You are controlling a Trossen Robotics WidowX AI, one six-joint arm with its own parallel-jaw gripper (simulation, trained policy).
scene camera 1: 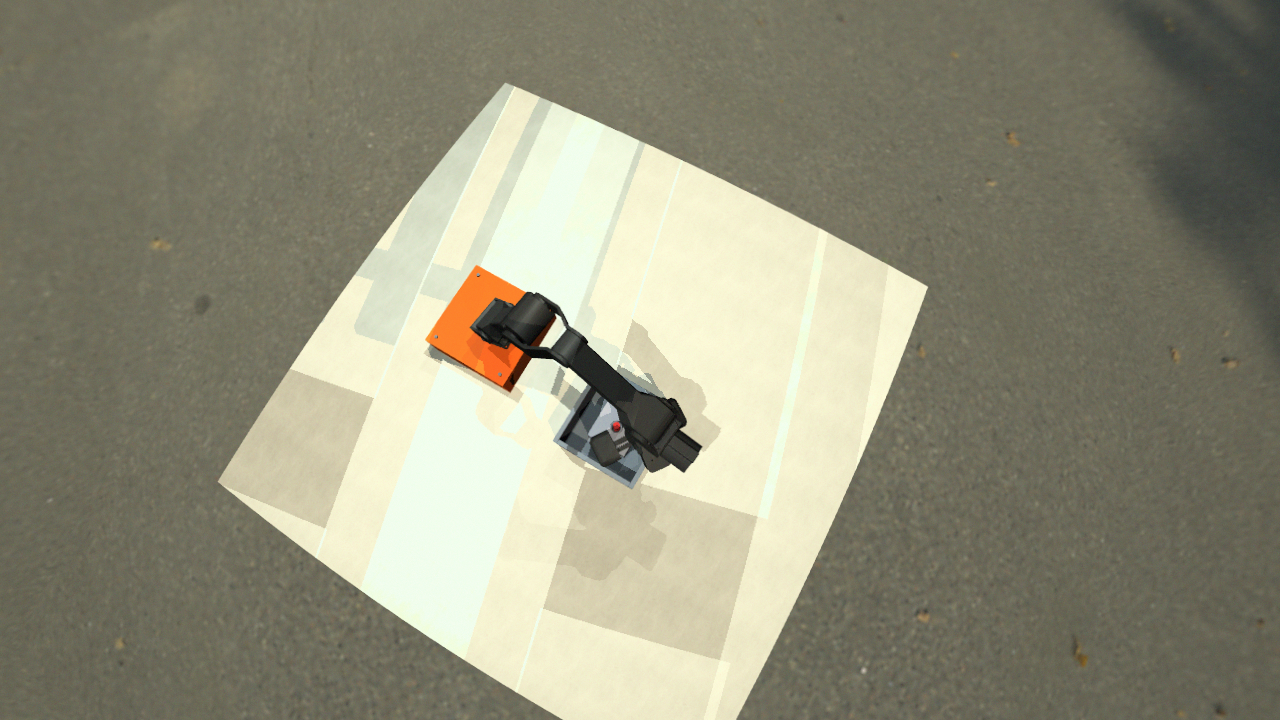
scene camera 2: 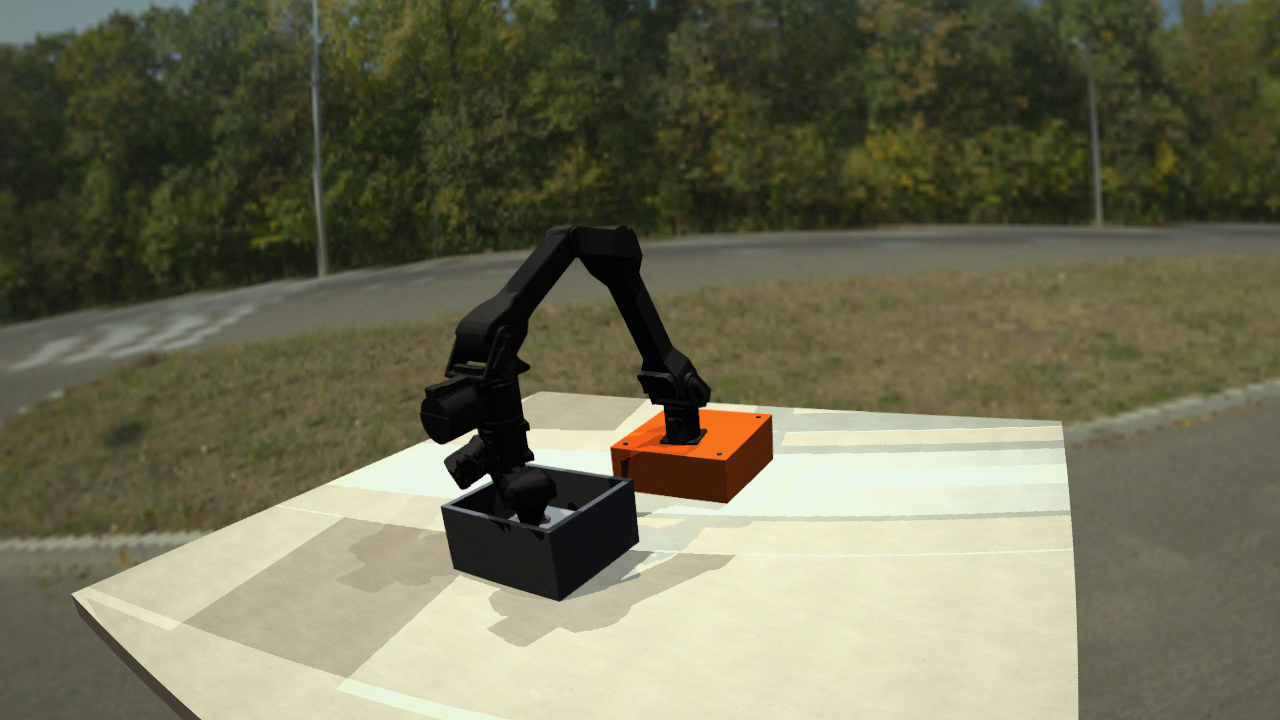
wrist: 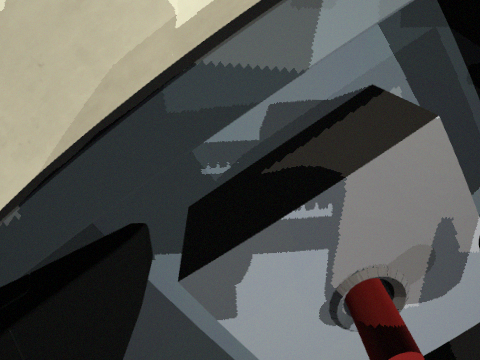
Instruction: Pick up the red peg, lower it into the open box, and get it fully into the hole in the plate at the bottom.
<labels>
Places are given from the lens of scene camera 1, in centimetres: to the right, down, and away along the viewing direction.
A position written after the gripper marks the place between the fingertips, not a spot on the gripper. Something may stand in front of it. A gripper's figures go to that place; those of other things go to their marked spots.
gripper (scene camera 1: pixel 633 436): -1, 16, 106
dark box (scene camera 1: pixel 572 436): -15, 17, 112
grey plate (scene camera 1: pixel 608 416): -7, 12, 108
</labels>
